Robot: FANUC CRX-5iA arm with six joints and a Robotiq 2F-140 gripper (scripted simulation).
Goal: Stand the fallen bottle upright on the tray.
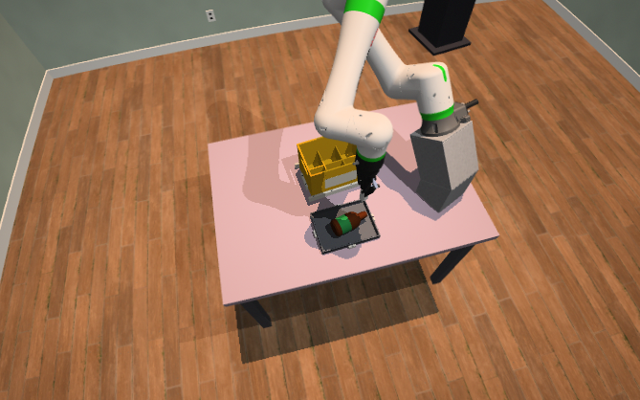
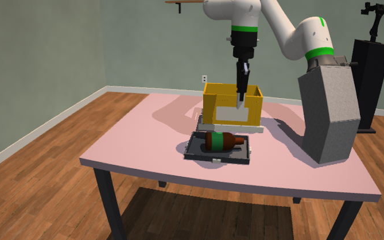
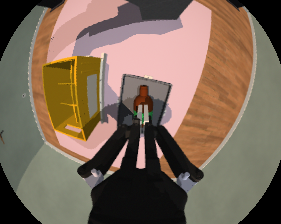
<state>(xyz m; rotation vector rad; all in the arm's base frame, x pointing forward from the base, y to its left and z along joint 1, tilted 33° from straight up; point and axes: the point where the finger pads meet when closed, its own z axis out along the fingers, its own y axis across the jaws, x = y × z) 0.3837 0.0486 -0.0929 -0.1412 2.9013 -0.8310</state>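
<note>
The bottle is 50 mm ahead of my hand and 180 mm below it. The rest, counted from my hand: yellow crate: 270 mm to the right, 130 mm below; then tray: 70 mm ahead, 210 mm below.
</note>
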